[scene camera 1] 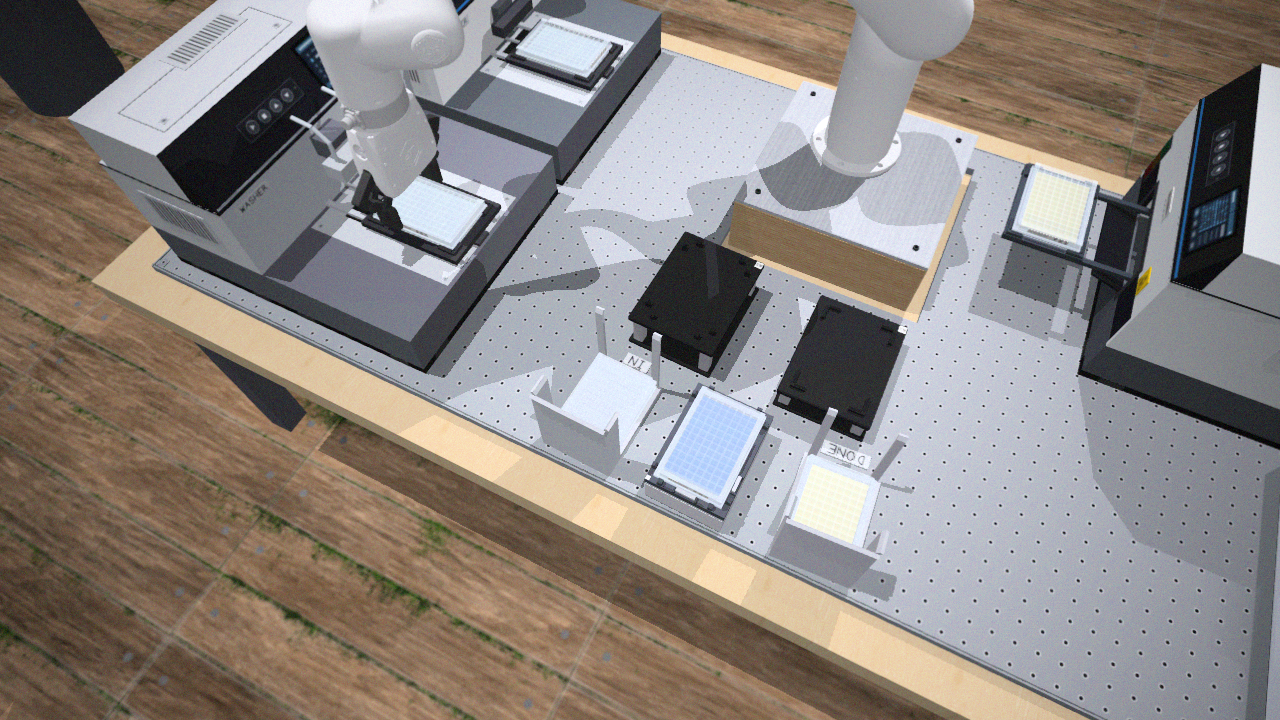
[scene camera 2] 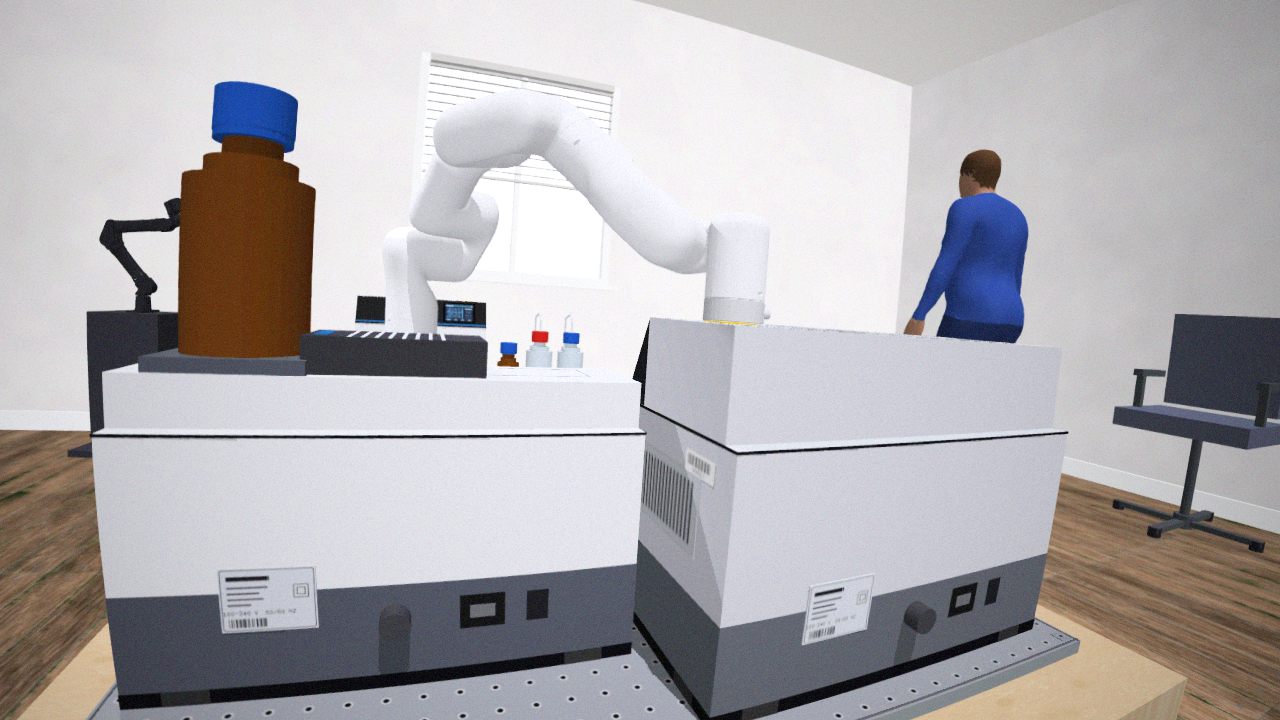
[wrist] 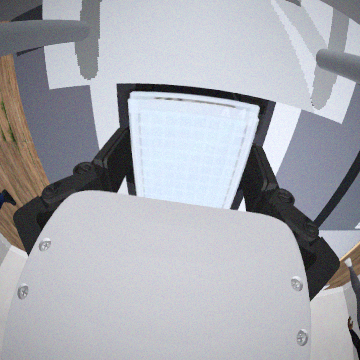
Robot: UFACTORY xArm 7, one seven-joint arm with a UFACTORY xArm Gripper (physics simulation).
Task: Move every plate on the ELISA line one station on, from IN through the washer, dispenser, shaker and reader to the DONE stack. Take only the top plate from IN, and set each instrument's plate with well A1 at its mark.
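Places are measured from the arm's base along level axes (x ahead, y left, z up), in metres.
Where they show: gripper, fingertip midpoint: [scene camera 1: 413, 201] [wrist: 187, 152]; arm's base, link origin: [scene camera 1: 855, 145].
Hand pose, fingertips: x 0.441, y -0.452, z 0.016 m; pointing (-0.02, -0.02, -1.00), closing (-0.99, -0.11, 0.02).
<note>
Things, the pixels of their top centre, and the offset from my fingertips. "spot": a spot on its surface instead.
- pale blue well plate, top centre: [wrist: 185, 182] [scene camera 1: 428, 205] dx -0.004, dy +0.025, dz +0.003 m
- pale plate, top centre: [scene camera 1: 563, 43] dx -0.375, dy -0.022, dz +0.005 m
- blue plate, top centre: [scene camera 1: 711, 441] dx +0.071, dy +0.511, dz -0.034 m
- holder, top centre: [scene camera 1: 597, 365] dx +0.085, dy +0.364, dz +0.024 m
- brown bottle, surface spot: [scene camera 2: 245, 223] spot: dx -0.446, dy -0.251, dz +0.212 m
My gripper [scene camera 1: 383, 210] [wrist: 187, 152] is open and low over the front left instrument [scene camera 1: 295, 269]. Its two black fingers stand on either side of the pale blue well plate [scene camera 1: 440, 213] [wrist: 193, 118] that lies in that instrument's black nest, without closing on it. Another pale plate [scene camera 1: 563, 49] lies in the nest of the rear instrument. A blue plate [scene camera 1: 709, 445] lies on a stand near the front edge. A cream plate [scene camera 1: 832, 503] sits in the DONE holder. Another cream plate [scene camera 1: 1056, 206] lies on the reader's tray at the right. The white IN holder [scene camera 1: 582, 429] looks empty. In scene camera 2 the gripper is hidden behind the instruments.
Two black blocks [scene camera 1: 696, 300] [scene camera 1: 840, 362] stand mid-table. The arm's base [scene camera 1: 859, 152] sits on a raised wooden-sided plinth [scene camera 1: 823, 255]. A brown bottle [scene camera 2: 245, 223] stands on the left instrument. A person in blue [scene camera 2: 980, 250] stands behind the table; a chair [scene camera 2: 1199, 412] is at the right.
</note>
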